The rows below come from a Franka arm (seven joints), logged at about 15 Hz.
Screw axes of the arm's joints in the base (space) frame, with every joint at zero. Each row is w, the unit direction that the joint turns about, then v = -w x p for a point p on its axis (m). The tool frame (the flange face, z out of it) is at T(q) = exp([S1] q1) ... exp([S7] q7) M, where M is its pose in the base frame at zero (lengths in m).
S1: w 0 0 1 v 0 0 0
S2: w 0 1 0 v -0.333 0 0
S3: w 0 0 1 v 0 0 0
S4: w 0 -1 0 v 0.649 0 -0.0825
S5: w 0 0 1 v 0 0 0
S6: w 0 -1 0 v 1.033 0 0
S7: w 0 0 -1 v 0 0.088 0
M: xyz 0.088 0 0.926 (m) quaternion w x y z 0 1 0 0
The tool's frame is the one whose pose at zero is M.
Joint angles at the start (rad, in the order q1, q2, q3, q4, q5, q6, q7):
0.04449 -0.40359 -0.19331 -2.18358 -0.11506 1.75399 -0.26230
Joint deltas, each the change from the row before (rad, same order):
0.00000 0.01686 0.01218 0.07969 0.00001 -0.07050 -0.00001
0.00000 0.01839 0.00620 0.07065 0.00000 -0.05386 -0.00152
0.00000 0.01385 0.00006 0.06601 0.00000 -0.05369 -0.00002
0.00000 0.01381 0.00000 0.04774 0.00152 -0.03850 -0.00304
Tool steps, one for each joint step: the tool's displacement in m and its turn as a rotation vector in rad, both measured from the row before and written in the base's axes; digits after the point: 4 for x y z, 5 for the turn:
0.0043 0.0029 0.0253 -0.00805 0.00784 0.00262
0.0041 0.0008 0.0214 -0.00582 0.00184 0.00004
0.0012 -0.0017 0.0207 -0.00254 0.00170 -0.00684
0.0014 -0.0009 0.0132 -0.00019 0.00463 -0.00196

